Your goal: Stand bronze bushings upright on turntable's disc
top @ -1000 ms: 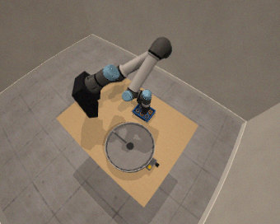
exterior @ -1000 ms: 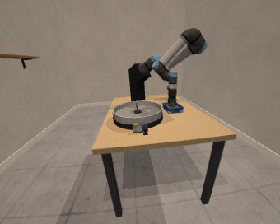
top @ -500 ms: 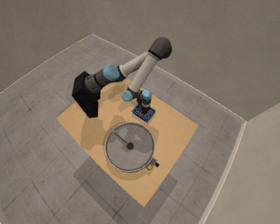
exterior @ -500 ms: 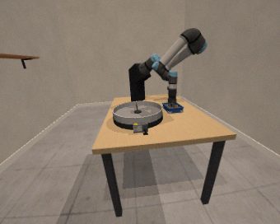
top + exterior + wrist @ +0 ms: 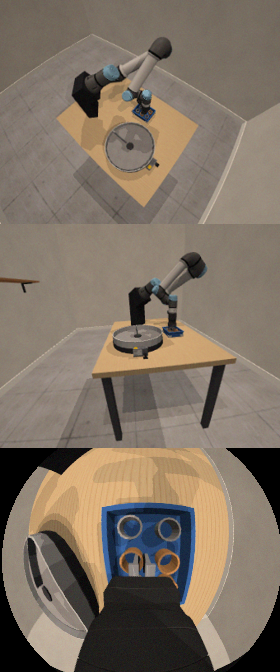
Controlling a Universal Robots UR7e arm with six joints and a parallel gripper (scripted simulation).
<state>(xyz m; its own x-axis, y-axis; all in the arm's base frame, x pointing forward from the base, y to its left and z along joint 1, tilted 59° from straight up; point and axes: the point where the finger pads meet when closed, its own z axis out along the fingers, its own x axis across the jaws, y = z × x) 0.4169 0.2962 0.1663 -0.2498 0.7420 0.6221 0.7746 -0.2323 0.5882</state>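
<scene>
My hand is 20 mm above the blue crate and 10 mm to the right of it. From my hand the other things lie so: grey turntable disc (280 mm to the right, 220 mm ahead, 10 mm above).
</scene>
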